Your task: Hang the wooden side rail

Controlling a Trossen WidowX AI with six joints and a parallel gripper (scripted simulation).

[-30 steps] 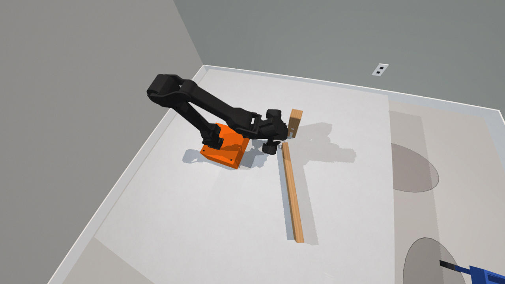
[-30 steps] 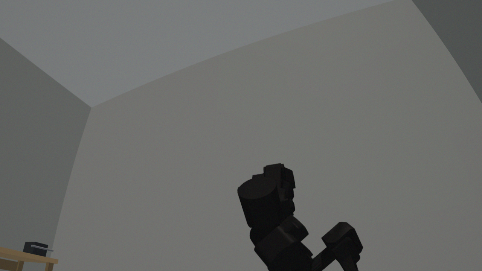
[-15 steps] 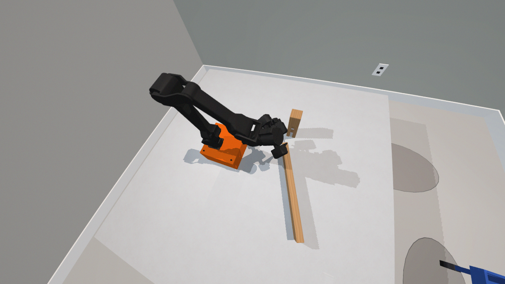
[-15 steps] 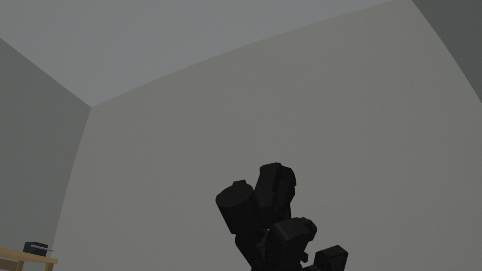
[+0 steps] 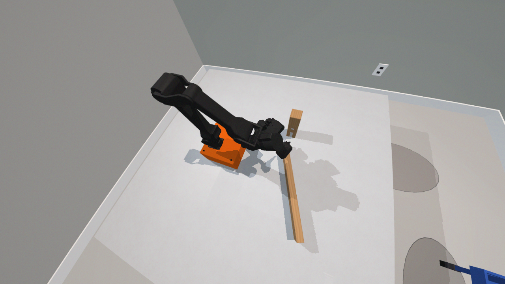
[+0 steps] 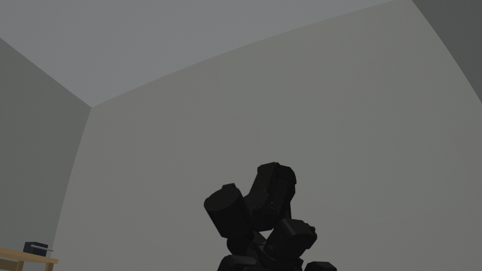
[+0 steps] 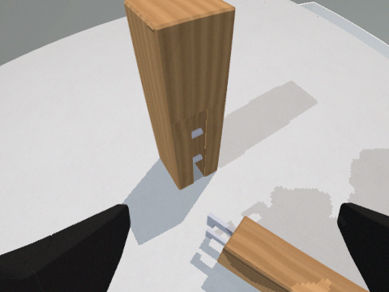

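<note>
The headboard post is 100 mm to the left of my gripper tip, 50 mm below it and 40 mm ahead of it.
</note>
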